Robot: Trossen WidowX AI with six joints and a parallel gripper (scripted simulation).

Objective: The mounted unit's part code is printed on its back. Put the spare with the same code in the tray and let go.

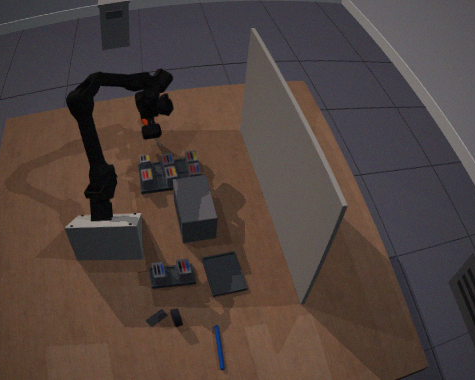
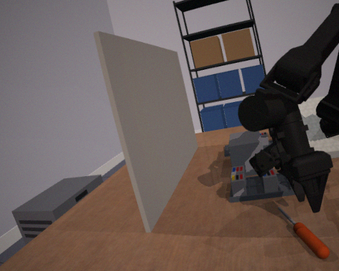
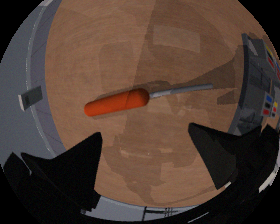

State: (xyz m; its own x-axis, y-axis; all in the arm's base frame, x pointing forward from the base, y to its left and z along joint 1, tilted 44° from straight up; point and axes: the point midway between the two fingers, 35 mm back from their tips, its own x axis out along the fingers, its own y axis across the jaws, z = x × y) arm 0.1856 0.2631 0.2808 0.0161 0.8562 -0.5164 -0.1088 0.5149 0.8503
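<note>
My gripper tip is 6 cm short of the grey spare and 17 cm to the left of it. Also, from my gripper tip: grey mounted unit: 10 cm ahead, 38 cm to the right; then rack: 57 cm to the right, 4 cm below; then tall grey panel: 34 cm ahead, 39 cm to the right, 18 cm above.
</note>
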